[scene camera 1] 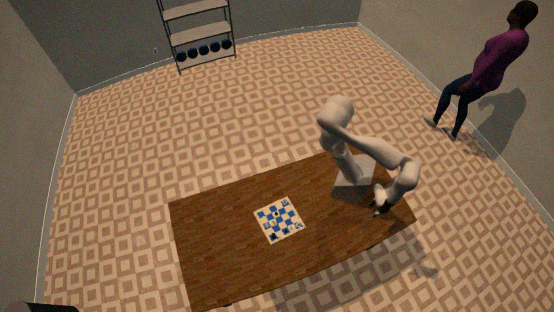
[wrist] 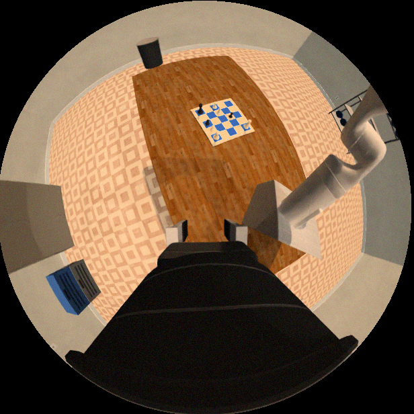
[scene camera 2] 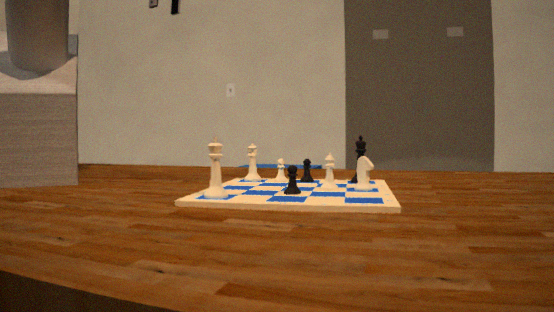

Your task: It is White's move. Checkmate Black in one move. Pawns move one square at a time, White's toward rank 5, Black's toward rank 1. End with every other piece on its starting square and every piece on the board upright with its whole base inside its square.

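Frame: origin at the arm's base, x back, y right, z up, level; millimetres.
Seen in the pictures: gripper, fingertip midpoint: [scene camera 1: 371,210] [scene camera 2: 164,10]; arm's base at its link origin: [scene camera 1: 354,176] [scene camera 2: 39,58].
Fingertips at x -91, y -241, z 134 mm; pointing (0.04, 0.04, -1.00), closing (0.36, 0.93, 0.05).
Observation:
Offsets run from my fingertips to a thing's top centre. Level surfaces: height alone.
The blue-and-cream chessboard @(dy +247, dx -343, dz -330 mm) [scene camera 1: 271,242] [scene camera 2: 300,207] [wrist: 214,144] lies on the table. In scene camera 2, the white king @(dy +331, dx -273, dz -266 mm) [scene camera 2: 215,172] stands at the near left corner, a white queen-like piece @(dy +175, dx -259, dz -277 mm) [scene camera 2: 252,167] at the far left, and a white pawn @(dy +176, dx -301, dz -298 mm) [scene camera 2: 281,172] beside it. One black pawn @(dy +286, dx -345, dz -298 mm) [scene camera 2: 292,182] is near the middle, another black pawn @(dy +168, dx -337, dz -298 mm) [scene camera 2: 307,172] farther back. A white bishop-like piece @(dy +242, dx -379, dz -286 mm) [scene camera 2: 329,175] and the white knight @(dy +239, dx -420, dz -290 mm) [scene camera 2: 364,175] stand right; the knight partly hides the black king @(dy +165, dx -411, dz -266 mm) [scene camera 2: 360,146]. All look upright. My gripper [scene camera 1: 373,210] [scene camera 2: 164,5] [wrist: 205,227] is open and empty, away from the board.
The arm's pale base block [scene camera 2: 37,135] [wrist: 259,210] stands on the wooden table @(dz -336 mm) [scene camera 1: 225,270] beside the gripper. A shelf rack [scene camera 1: 197,34] stands by the wall. A person [scene camera 1: 500,55] is beyond the table. A dark bin [wrist: 151,54] and a blue box [wrist: 65,292] also show.

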